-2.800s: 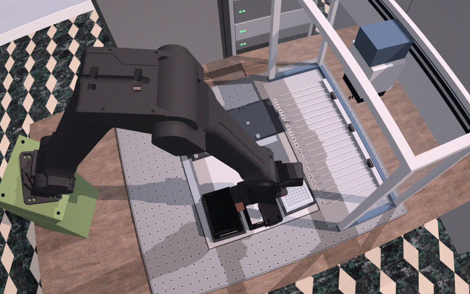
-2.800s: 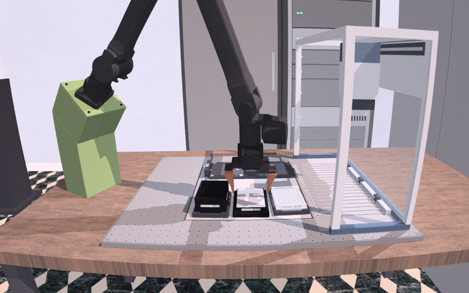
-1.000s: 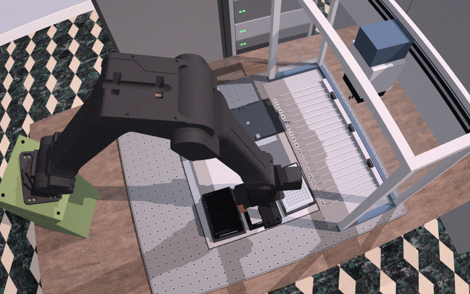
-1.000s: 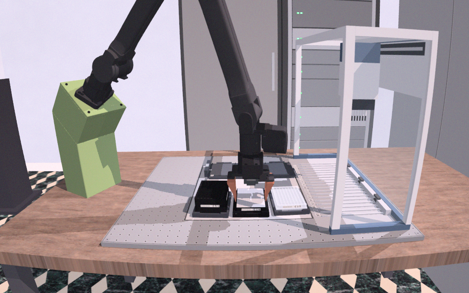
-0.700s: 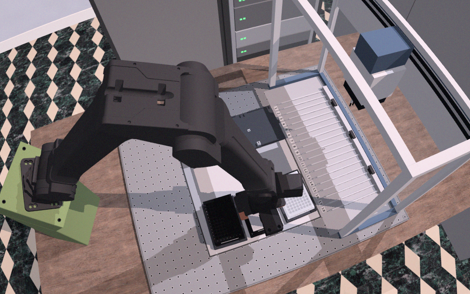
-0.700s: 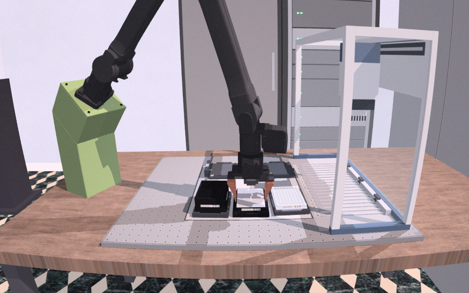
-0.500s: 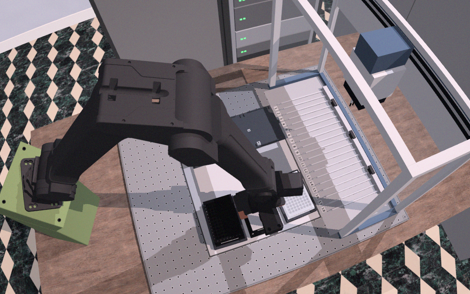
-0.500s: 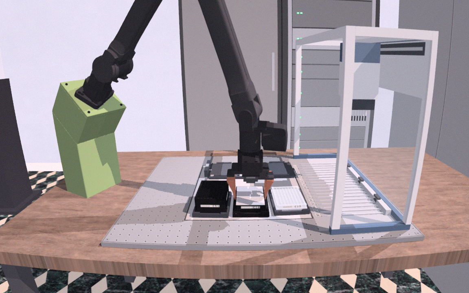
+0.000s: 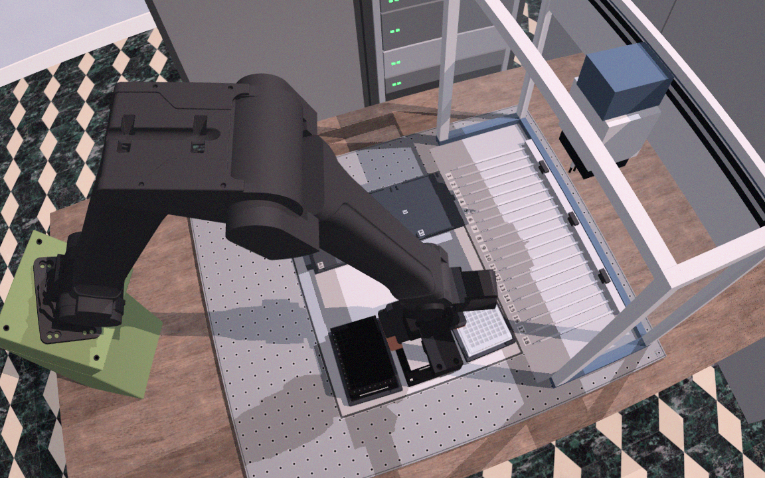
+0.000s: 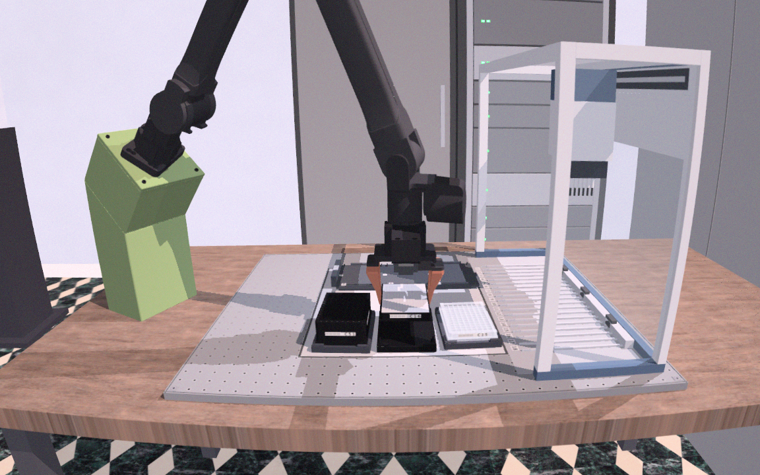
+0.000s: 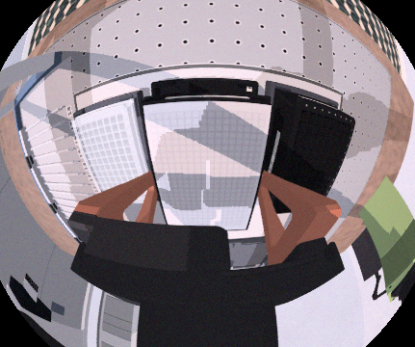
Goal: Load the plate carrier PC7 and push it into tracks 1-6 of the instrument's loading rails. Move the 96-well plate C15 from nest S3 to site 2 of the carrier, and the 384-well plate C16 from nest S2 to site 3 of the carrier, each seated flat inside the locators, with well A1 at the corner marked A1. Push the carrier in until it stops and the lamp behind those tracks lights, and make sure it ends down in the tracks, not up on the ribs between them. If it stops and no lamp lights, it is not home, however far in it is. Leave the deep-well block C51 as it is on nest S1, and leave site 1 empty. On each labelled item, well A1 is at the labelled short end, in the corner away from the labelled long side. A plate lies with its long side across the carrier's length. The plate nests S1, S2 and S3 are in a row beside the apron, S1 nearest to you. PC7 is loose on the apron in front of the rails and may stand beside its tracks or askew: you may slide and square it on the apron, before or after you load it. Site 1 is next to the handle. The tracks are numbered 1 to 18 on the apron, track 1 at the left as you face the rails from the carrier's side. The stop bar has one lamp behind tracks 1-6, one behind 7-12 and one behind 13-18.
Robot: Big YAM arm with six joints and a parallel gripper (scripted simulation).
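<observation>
My hand is 6 cm above the nest S2. From my hand the other things lie so: white 96-well plate C15: 11 cm ahead, 5 cm below, 1 cm to the right; then dark carrier PC7: 26 cm to the left, 5 cm below, 3 cm ahead; then nest S3: 11 cm ahead, 6 cm below, 1 cm to the right.
</observation>
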